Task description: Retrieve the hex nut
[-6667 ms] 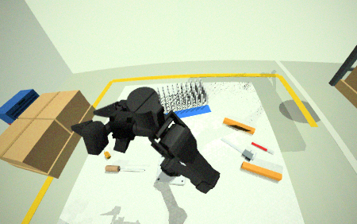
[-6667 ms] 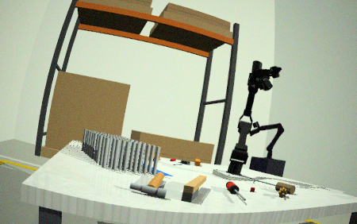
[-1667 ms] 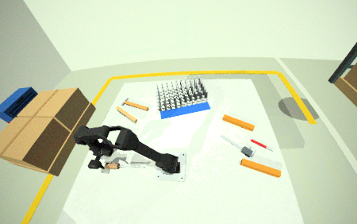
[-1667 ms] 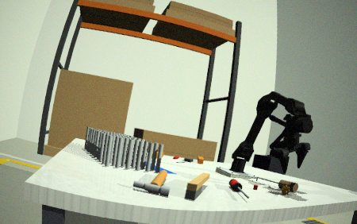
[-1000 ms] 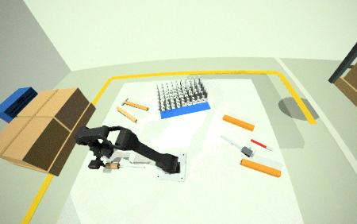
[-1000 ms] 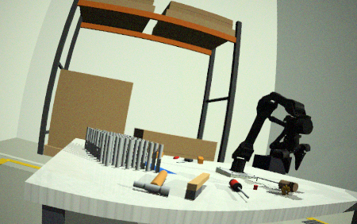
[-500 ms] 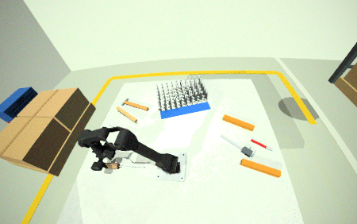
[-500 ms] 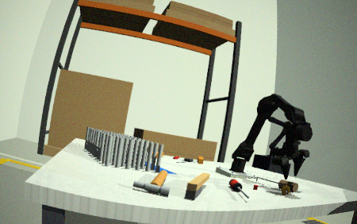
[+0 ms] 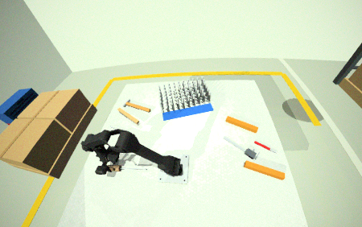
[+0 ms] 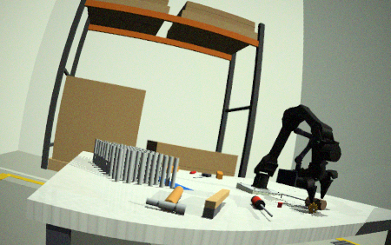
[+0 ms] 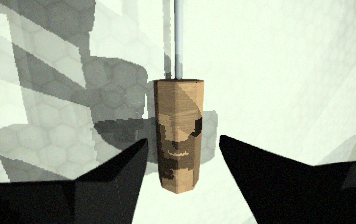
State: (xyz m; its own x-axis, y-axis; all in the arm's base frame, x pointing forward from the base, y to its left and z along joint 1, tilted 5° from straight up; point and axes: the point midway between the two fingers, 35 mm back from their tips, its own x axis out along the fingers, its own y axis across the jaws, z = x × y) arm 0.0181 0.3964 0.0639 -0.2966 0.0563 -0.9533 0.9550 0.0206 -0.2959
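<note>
Right now my gripper tip is 110 mm to the left of the tool with thin metal rod and 10 mm above it. The rest, counted from my gripper tip: tiny red piece (160 mm ahead, 30 mm to the right, 20 mm below); red screwdriver (960 mm to the right, 80 mm ahead, 20 mm below); blue taped strip (470 mm to the right, 440 mm ahead, 30 mm below).
</note>
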